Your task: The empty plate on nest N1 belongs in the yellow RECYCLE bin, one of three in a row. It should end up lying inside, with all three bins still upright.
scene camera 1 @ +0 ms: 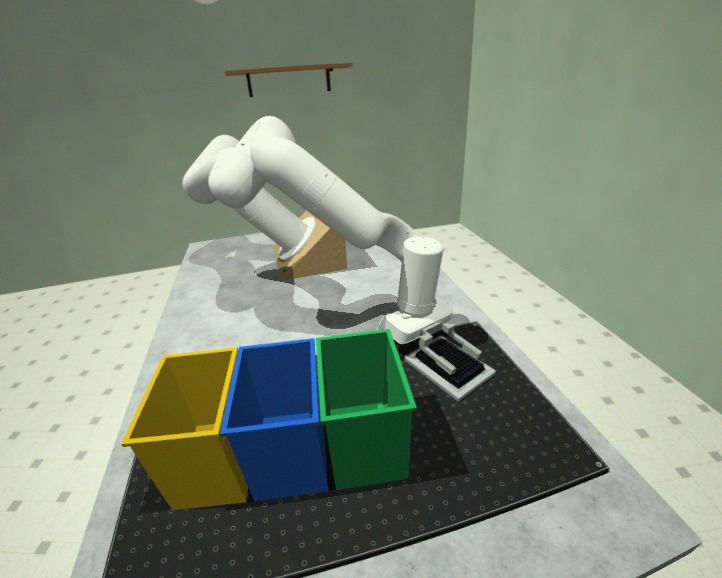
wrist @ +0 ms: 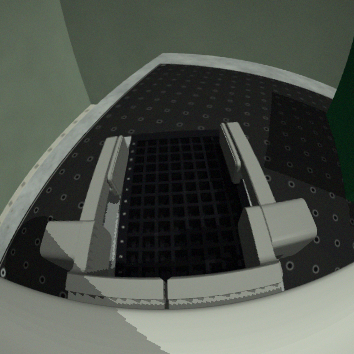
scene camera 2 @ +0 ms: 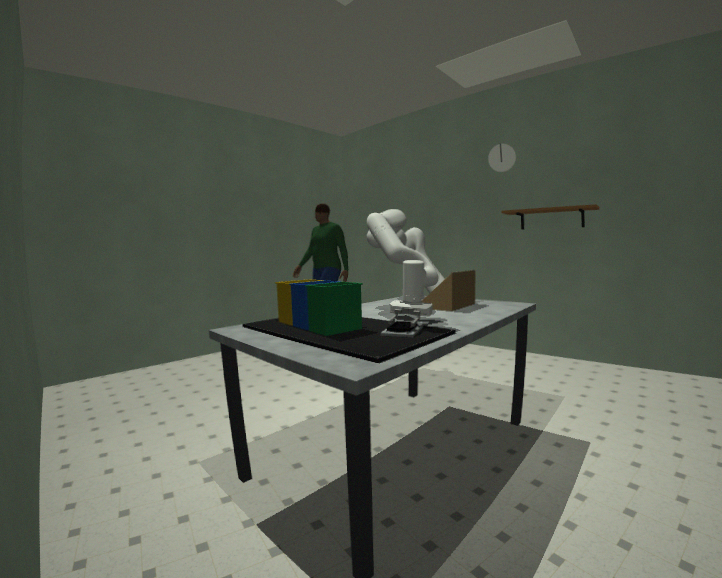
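The black gridded plate (scene camera 1: 462,372) (scene camera 2: 402,327) (wrist: 175,200) lies flat in the pale nest (scene camera 1: 475,383), right of the bins. My gripper (scene camera 1: 464,362) (scene camera 2: 407,317) (wrist: 175,150) is shut as far as it goes, with nothing held; its two fingers stand apart, close over the plate's long edges. The exact gap between fingers and plate is hard to tell. The yellow bin (scene camera 1: 192,473) (scene camera 2: 284,304) stands upright at the left end of the row in scene camera 1, and the part of its inside that shows holds no plate.
The blue bin (scene camera 1: 283,464) (scene camera 2: 299,307) stands upright in the middle, and the green bin (scene camera 1: 370,449) (scene camera 2: 334,308) (wrist: 345,135) stands upright nearest the nest. All stand on the black perforated board (scene camera 1: 511,439). A person (scene camera 2: 326,247) stands beyond the table.
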